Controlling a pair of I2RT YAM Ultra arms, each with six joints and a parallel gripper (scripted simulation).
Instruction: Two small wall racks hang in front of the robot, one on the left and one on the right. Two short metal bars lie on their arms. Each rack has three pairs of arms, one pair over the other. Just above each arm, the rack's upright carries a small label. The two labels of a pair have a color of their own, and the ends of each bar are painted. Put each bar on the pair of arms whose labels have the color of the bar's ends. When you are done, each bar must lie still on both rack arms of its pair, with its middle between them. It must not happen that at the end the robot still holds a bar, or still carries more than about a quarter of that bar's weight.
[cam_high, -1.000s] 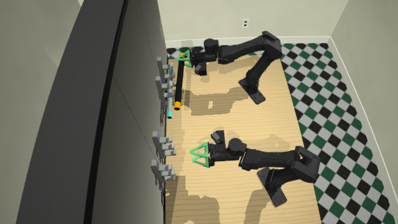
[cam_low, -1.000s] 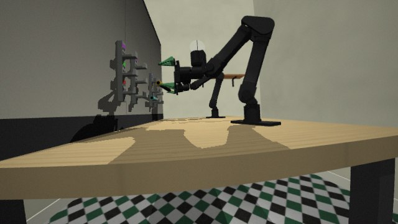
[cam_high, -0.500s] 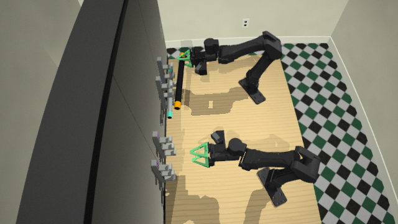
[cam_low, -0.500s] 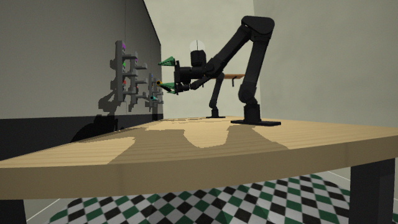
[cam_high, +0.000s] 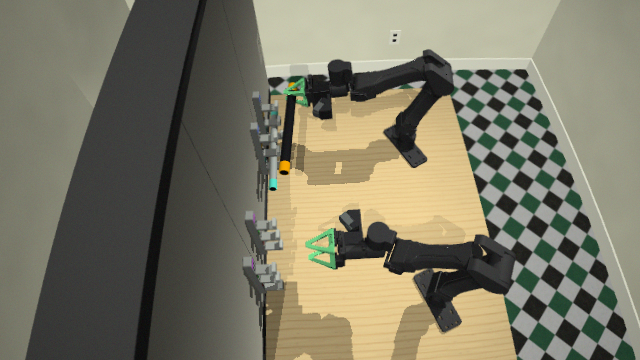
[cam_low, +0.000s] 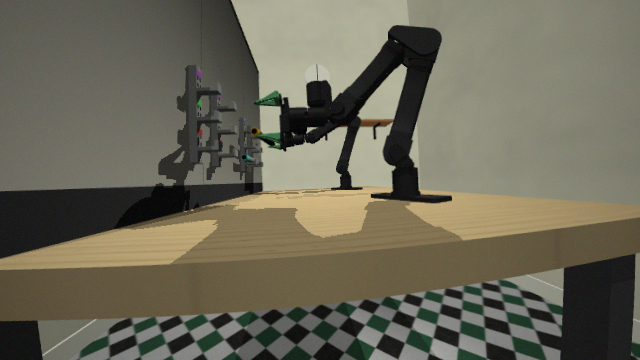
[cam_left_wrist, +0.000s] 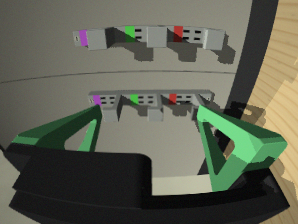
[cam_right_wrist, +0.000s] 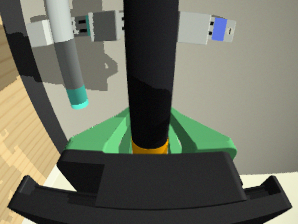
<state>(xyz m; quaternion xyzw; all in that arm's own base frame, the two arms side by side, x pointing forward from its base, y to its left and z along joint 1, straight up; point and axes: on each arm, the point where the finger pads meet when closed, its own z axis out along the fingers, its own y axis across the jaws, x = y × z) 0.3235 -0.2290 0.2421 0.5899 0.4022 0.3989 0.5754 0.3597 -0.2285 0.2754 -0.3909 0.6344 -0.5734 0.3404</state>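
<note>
Right now the black bar is 13 cm to the left of my right hand. Round my right hand: pale bar: 6 cm ahead, 13 cm to the left, 11 cm below.
</note>
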